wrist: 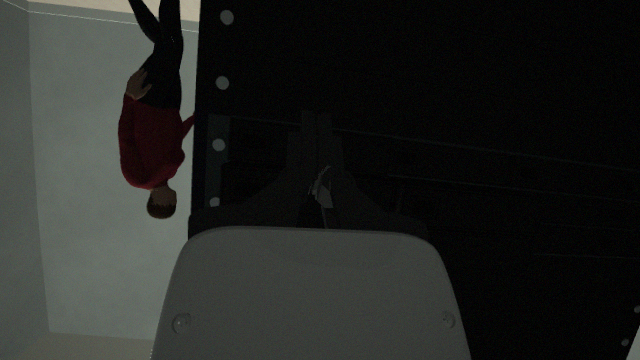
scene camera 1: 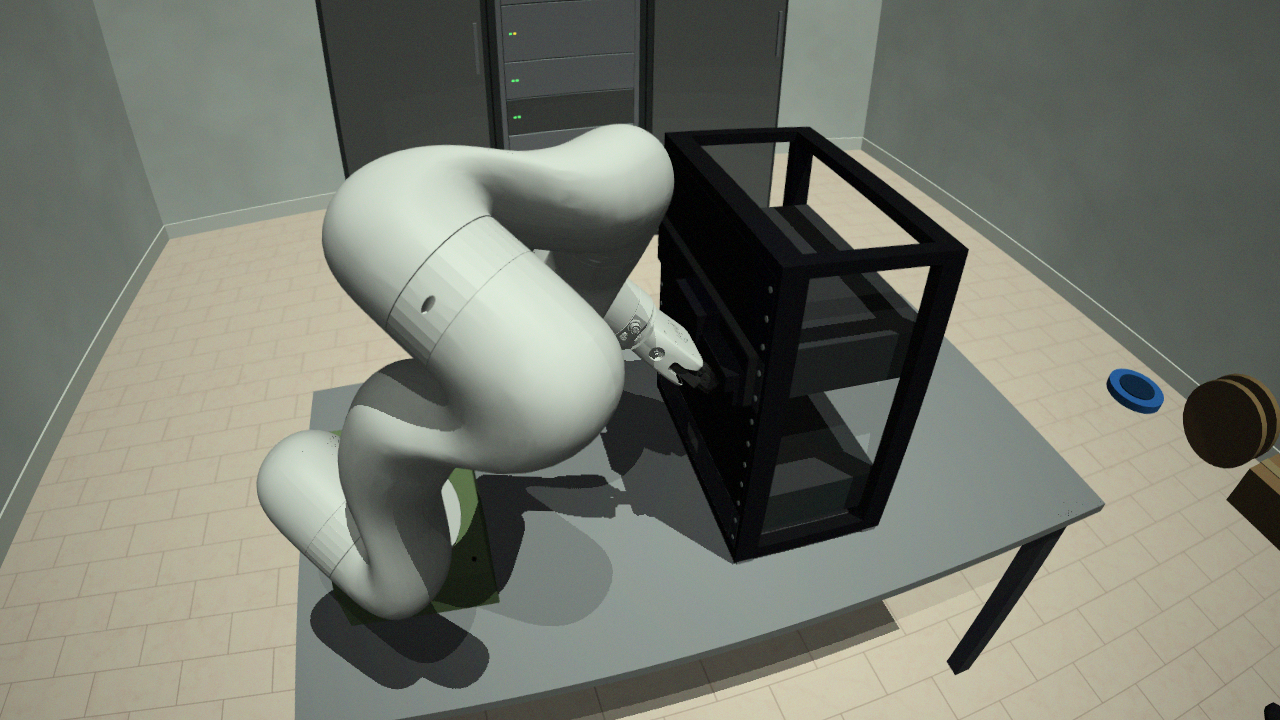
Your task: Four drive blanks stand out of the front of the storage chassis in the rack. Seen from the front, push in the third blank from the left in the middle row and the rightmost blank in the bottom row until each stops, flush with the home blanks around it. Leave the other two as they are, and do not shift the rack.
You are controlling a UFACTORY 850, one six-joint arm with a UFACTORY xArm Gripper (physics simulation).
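Note:
The black rack point(scene camera 1: 768, 420) stands on the table, and its post with pale round holes shows in the wrist view point(wrist: 210, 65). The storage chassis point(scene camera 1: 750, 353) is set in the front of the rack, very dark. My gripper point(scene camera 1: 713, 385) point(wrist: 313, 129) is shut with nothing between its fingers. Its tips are at the lower part of the chassis front, near the side post on the left of the wrist view. Whether they touch a blank cannot be told. The single drive blanks are too dark to tell apart, and how far each stands out cannot be seen.
The grey table point(scene camera 1: 966, 447) carries the rack and the arm's green base plate point(scene camera 1: 469, 573). Dark cabinets point(scene camera 1: 407, 80) stand behind. A blue ring point(scene camera 1: 1116, 394) and a brown round object point(scene camera 1: 1222, 424) are at the right. A person in red point(wrist: 150, 145) shows upside down beside the rack in the wrist view.

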